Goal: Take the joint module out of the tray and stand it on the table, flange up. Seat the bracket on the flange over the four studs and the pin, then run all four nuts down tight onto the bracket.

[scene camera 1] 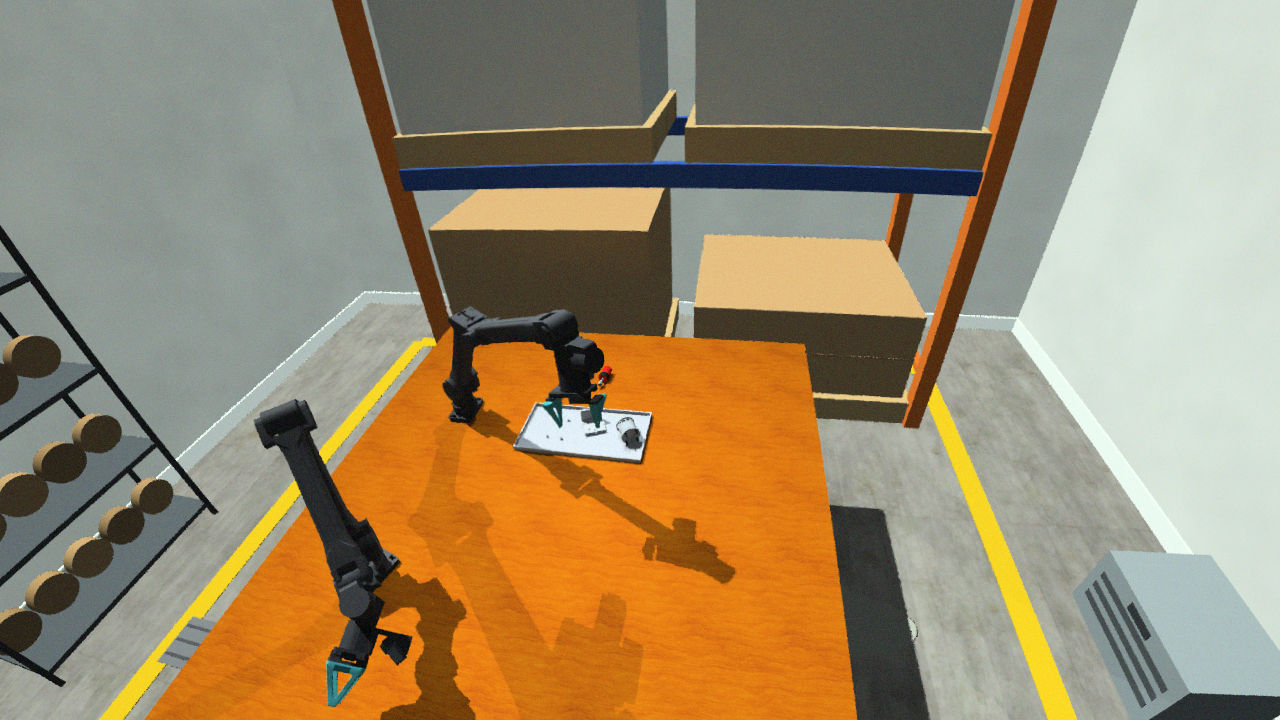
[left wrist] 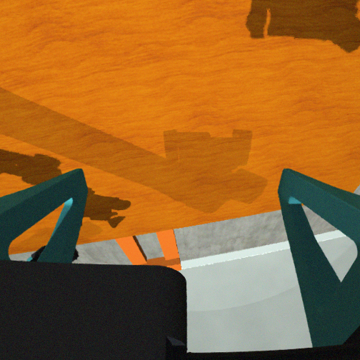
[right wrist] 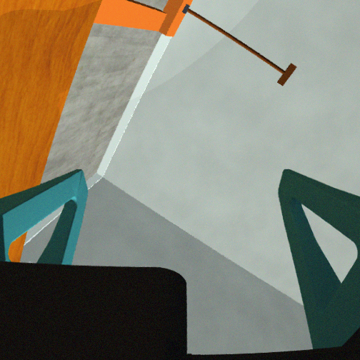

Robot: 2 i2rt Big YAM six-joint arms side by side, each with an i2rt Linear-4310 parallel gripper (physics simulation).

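Note:
A pale tray (scene camera 1: 535, 445) lies on the orange table (scene camera 1: 716, 483) (left wrist: 150, 65) (right wrist: 30, 100). The joint module (scene camera 1: 629, 433), white and black, lies on its side at the tray's right. A small pale part (scene camera 1: 594, 428), perhaps the bracket, and a grey part (scene camera 1: 588, 415) lie near the middle. Small dots (scene camera 1: 561, 438), perhaps nuts, lie at the tray's left. Studs and pin are too small to tell. My left gripper (scene camera 1: 578, 424) (left wrist: 182, 179) is open and empty, in front of or above the tray. My right gripper (scene camera 1: 334, 702) (right wrist: 182, 180) is open and empty, far from the tray.
A small red object (scene camera 1: 605, 372) shows behind the left gripper. Cartons (scene camera 1: 810, 277) stand in an orange-post rack (scene camera 1: 962, 268) behind the table. A shelf with round brown items (scene camera 1: 89, 371) is at the left. A grey cabinet (scene camera 1: 1163, 617) is at the lower right.

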